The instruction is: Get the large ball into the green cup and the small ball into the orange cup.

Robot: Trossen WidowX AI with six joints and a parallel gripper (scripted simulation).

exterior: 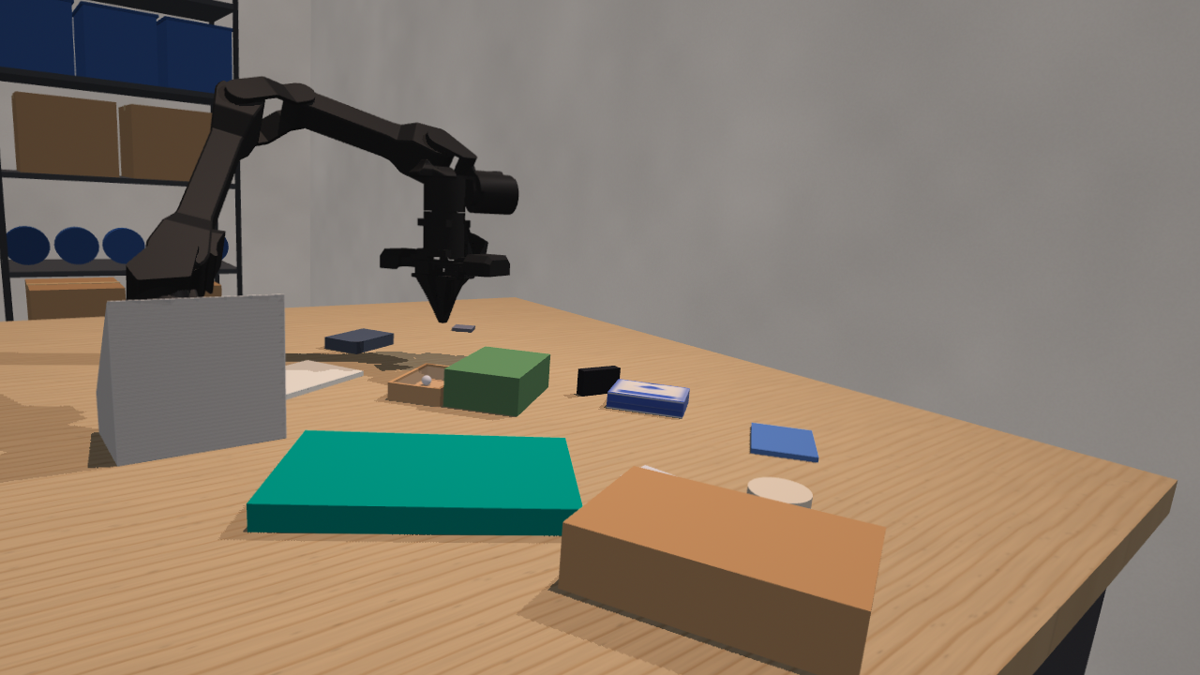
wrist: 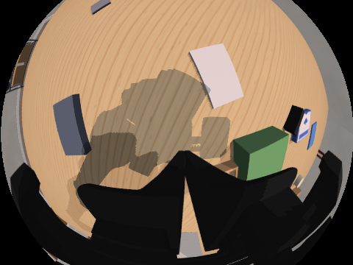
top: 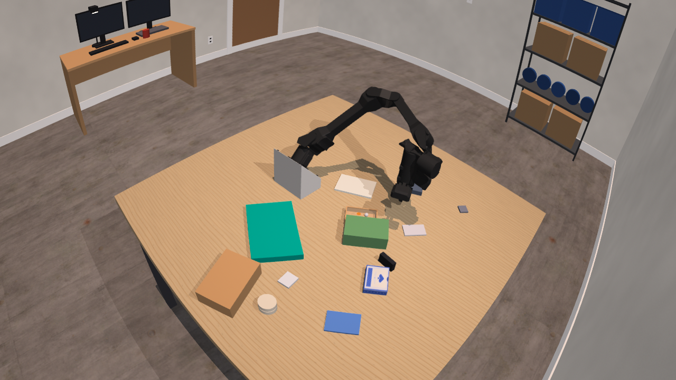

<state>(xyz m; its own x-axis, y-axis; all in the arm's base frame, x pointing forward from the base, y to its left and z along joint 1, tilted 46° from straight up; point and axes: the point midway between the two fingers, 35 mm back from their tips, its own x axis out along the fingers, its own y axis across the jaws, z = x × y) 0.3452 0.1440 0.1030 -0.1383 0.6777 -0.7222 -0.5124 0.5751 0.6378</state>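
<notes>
My hand is 120 mm to the left of the wooden puzzle, 90 mm above it and 60 mm past it. Round my hand: dark slate block (150 mm to the left, 90 mm below, 70 mm behind); green box (160 mm to the right, 80 mm below, 10 mm ahead); cream slab (200 mm behind, 100 mm below, 20 mm to the right).
</notes>
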